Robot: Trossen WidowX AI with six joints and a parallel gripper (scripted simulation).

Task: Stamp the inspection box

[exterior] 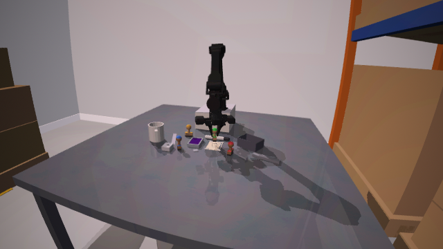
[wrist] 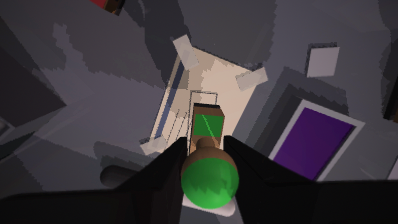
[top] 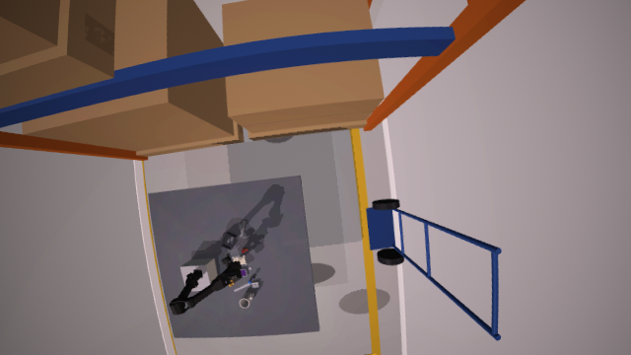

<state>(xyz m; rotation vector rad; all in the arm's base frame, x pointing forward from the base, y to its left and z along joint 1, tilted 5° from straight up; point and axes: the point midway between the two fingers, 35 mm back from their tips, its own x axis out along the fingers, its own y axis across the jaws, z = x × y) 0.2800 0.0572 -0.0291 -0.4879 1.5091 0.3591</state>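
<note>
The cream card is 5 cm below my gripper tip. From my gripper tip the other things lie so: green-knobbed stamp right at my gripper tip; marker 8 cm behind, 1 cm to the left, 4 cm below; purple ink pad 1 cm ahead, 10 cm to the right, 5 cm below.
</note>
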